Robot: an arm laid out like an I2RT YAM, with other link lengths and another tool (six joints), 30 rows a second.
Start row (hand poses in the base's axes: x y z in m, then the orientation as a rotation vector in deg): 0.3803 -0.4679 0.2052 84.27 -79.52 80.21
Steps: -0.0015 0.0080 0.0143 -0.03 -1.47 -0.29; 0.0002 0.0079 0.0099 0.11 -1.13 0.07; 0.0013 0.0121 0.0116 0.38 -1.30 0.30; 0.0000 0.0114 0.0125 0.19 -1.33 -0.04; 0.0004 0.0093 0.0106 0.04 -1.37 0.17; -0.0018 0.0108 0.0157 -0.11 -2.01 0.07; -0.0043 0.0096 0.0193 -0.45 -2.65 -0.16; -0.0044 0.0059 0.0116 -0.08 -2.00 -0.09; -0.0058 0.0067 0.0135 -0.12 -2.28 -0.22; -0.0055 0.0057 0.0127 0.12 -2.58 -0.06; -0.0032 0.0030 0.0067 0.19 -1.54 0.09; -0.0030 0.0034 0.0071 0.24 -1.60 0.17
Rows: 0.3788 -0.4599 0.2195 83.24 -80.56 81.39; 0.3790 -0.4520 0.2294 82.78 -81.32 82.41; 0.3803 -0.4399 0.2410 82.59 -82.30 83.59; 0.3803 -0.4285 0.2535 81.95 -83.30 84.68; 0.3807 -0.4192 0.2641 81.38 -84.07 86.02; 0.3789 -0.4084 0.2798 80.25 -85.13 87.96; 0.3746 -0.3988 0.2991 78.30 -86.33 90.52; 0.3702 -0.3929 0.3107 76.96 -87.46 92.32; 0.3644 -0.3862 0.3242 75.27 -88.76 94.31; 0.3589 -0.3805 0.3369 73.62 -90.40 96.52; 0.3557 -0.3775 0.3436 72.79 -91.44 97.84; 0.3527 -0.3741 0.3507 72.01 -92.54 99.23
